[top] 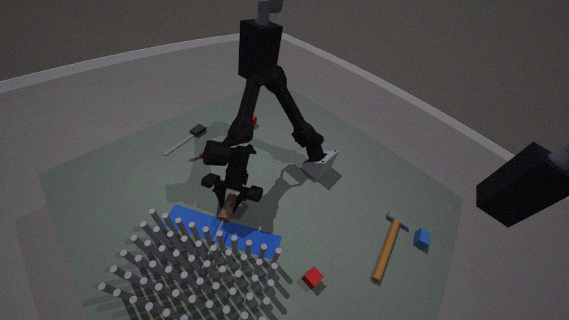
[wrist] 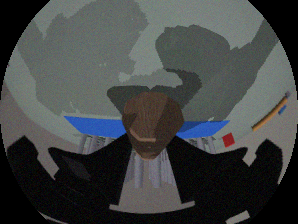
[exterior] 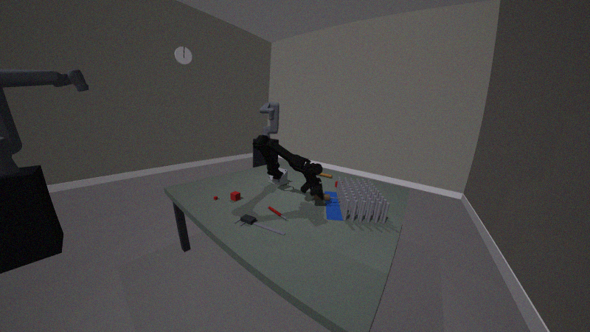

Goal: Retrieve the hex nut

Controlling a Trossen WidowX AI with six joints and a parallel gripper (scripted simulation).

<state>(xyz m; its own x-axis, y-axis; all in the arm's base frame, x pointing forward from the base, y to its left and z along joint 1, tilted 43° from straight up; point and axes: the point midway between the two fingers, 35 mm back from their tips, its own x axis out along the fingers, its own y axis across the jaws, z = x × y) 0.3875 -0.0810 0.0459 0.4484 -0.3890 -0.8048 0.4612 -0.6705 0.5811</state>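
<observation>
Right now the blue taped strip is 5 cm ahead of my gripper tip, 3 cm to the left of it and 3 cm below it. The rest, counted from my gripper tip: blue cube 59 cm to the left, 41 cm behind, 1 cm below; then red-handled screwdriver 28 cm to the right, 9 cm behind, 2 cm below; then hook tool 9 cm ahead, 5 cm to the left.
</observation>
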